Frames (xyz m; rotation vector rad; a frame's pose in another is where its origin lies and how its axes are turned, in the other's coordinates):
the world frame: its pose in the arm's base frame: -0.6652 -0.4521 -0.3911 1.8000 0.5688 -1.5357
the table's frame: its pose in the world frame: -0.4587 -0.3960 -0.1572 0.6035 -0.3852 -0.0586
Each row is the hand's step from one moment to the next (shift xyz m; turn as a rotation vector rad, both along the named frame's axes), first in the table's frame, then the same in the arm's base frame.
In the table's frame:
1: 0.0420 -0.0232 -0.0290 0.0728 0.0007 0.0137
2: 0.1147 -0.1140 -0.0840 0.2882 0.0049 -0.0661
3: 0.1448 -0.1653 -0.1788 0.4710 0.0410 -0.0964
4: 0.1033 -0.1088 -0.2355 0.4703 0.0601 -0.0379
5: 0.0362 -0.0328 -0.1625 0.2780 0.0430 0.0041
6: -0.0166 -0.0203 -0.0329 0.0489 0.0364 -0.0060
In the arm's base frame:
1: 0.0169 0.0169 -0.0507 -0.0244 -0.0202 -0.0670
2: 0.0408 0.0954 -0.1498 0.0204 -0.0627 -0.2883
3: 0.1176 0.1525 -0.2078 0.0287 -0.1359 -0.4621
4: 0.1902 0.1173 -0.1675 -0.0240 -0.1634 -0.4461
5: 0.1451 0.0488 -0.0732 -0.0383 -0.1080 -0.2569
6: 0.0303 0.0287 0.0053 0.0055 -0.0455 -0.0406

